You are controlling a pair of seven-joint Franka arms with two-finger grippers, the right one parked.
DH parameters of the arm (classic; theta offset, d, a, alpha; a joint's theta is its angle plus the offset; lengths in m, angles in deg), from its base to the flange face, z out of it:
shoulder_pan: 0 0.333 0 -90
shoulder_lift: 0 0 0 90
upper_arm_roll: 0 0.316 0.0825 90
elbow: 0 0 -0.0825 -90
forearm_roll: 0 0.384 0 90
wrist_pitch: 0 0 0.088 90
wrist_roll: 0 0.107 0 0
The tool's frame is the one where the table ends.
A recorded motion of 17 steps. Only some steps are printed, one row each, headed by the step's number.
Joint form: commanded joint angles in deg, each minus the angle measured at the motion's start. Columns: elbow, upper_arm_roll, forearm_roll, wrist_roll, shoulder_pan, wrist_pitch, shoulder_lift.
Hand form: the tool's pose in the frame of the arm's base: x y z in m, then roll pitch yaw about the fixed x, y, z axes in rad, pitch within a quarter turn. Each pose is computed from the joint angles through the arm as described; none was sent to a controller.
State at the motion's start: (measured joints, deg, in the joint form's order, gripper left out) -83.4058 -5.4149 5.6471 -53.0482 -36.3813 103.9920 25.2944
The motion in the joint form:
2: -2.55 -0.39 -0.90 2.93 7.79 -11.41 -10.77
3: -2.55 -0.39 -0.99 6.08 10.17 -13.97 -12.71
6: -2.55 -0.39 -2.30 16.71 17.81 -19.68 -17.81
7: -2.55 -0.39 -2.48 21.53 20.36 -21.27 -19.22
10: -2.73 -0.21 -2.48 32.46 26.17 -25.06 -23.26
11: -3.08 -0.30 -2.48 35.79 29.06 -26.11 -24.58
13: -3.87 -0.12 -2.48 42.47 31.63 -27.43 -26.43
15: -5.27 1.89 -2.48 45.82 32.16 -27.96 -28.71
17: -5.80 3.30 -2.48 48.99 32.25 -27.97 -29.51
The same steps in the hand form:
2: 0.5234 -0.3400 0.5123 -3.0005 0.0443 0.2696
3: 0.5269 -0.3123 0.5299 -2.9935 0.0577 0.2600
6: 0.5335 -0.2303 0.5757 -3.0107 0.1006 0.2164
7: 0.5341 -0.2037 0.5879 -3.0183 0.1143 0.1785
10: 0.5259 -0.1411 0.6211 -3.0357 0.1321 0.0960
11: 0.5233 -0.1138 0.6295 -3.0410 0.1387 0.0878
13: 0.5155 -0.0871 0.6387 -3.0539 0.1534 0.0204
15: 0.5053 -0.0629 0.6477 -3.0622 0.1520 0.0064
17: 0.5023 -0.0488 0.6507 -3.0721 0.1516 -0.0235

